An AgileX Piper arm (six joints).
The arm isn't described. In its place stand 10 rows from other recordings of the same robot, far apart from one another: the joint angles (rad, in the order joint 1, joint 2, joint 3, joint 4, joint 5, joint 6), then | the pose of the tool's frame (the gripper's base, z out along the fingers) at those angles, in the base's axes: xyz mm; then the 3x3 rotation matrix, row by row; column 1 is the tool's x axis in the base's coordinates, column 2 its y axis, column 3 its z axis.
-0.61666 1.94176 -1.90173 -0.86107 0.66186 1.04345 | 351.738 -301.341 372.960; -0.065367 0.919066 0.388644; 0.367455 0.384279 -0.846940; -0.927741 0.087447 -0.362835
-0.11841 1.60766 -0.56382 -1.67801 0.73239 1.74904 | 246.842 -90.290 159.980; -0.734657 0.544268 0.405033; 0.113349 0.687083 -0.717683; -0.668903 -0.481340 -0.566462
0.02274 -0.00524 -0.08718 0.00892 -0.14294 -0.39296 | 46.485 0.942 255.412; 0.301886 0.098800 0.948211; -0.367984 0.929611 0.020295; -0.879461 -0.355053 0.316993
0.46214 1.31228 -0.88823 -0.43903 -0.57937 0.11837 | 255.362 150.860 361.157; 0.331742 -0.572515 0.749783; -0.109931 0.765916 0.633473; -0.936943 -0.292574 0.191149
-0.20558 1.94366 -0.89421 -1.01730 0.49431 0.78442 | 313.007 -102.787 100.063; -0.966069 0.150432 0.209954; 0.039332 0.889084 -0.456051; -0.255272 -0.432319 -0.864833
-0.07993 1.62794 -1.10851 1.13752 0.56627 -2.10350 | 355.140 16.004 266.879; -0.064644 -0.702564 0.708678; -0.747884 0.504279 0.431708; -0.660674 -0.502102 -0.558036
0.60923 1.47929 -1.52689 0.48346 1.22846 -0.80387 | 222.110 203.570 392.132; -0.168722 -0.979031 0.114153; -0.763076 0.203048 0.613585; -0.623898 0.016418 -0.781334
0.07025 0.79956 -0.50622 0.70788 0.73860 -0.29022 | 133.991 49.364 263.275; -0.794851 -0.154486 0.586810; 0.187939 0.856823 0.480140; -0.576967 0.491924 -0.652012
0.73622 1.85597 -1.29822 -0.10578 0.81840 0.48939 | 282.921 246.912 201.966; -0.914899 -0.309450 0.259230; -0.284168 0.949798 0.130888; -0.286720 0.046085 -0.956905
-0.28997 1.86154 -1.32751 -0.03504 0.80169 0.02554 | 365.802 -111.538 207.676; -0.908482 0.294538 0.296493; 0.272288 0.955351 -0.114736; -0.317049 -0.023505 -0.948118
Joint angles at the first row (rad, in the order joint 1, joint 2, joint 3, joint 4, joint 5, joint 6):
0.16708 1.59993 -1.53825 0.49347 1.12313 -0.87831
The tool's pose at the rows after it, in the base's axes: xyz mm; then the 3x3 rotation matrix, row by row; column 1 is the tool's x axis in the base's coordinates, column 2 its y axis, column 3 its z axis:
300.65 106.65 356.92; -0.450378 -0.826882 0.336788; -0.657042 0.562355 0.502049; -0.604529 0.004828 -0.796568
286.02 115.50 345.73; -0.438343 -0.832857 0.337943; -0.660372 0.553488 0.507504; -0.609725 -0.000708 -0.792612
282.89 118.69 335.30; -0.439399 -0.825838 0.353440; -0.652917 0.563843 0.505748; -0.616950 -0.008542 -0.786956
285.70 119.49 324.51; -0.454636 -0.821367 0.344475; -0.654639 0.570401 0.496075; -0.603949 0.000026 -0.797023
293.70 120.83 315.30; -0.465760 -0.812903 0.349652; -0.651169 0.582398 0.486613; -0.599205 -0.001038 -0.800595
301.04 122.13 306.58; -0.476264 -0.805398 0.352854; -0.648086 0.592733 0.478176; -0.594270 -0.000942 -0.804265
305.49 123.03 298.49; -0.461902 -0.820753 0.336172; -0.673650 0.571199 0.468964; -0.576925 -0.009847 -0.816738
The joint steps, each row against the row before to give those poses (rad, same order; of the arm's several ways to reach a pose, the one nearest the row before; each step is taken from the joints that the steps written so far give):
0.05499 -0.07333 0.09649 -0.01317 -0.00483 0.01637
0.04308 -0.04607 0.09565 0.00001 -0.06652 0.00212
0.01695 -0.01288 0.05694 0.00199 -0.06333 0.00003
0.00228 0.01466 0.02391 -0.00259 -0.02303 -0.00001
0.00000 0.02932 0.00399 -0.00233 -0.03301 -0.00002
0.00002 0.02834 0.00219 -0.00137 -0.02884 0.00004
-0.00002 0.02454 0.00001 -0.00518 -0.00190 -0.03226

